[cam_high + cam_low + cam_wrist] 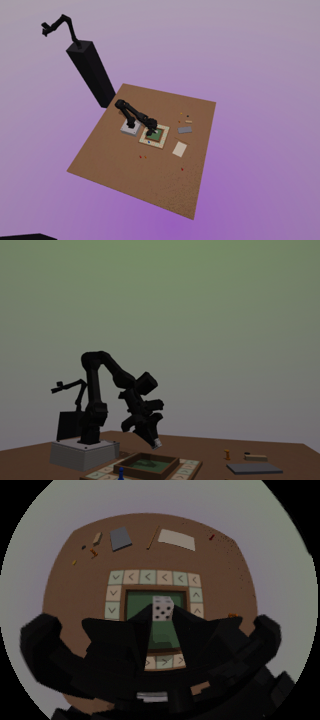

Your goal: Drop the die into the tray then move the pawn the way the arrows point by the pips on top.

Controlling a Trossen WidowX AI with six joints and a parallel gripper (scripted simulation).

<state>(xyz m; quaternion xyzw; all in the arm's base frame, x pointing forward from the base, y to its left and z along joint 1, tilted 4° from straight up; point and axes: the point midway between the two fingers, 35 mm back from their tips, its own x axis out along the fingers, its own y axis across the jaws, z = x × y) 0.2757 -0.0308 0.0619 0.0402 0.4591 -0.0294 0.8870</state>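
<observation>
Right now the blue pawn is 100 mm to the right of my gripper tip, 60 mm below it and 60 mm behind it. From my gripper tip the other things lie so: thin stick (280 mm ahead, 80 mm below, 10 mm to the right); white die (right at my gripper tip); green dice tray (80 mm below, 30 mm behind, 10 mm to the left).
</observation>
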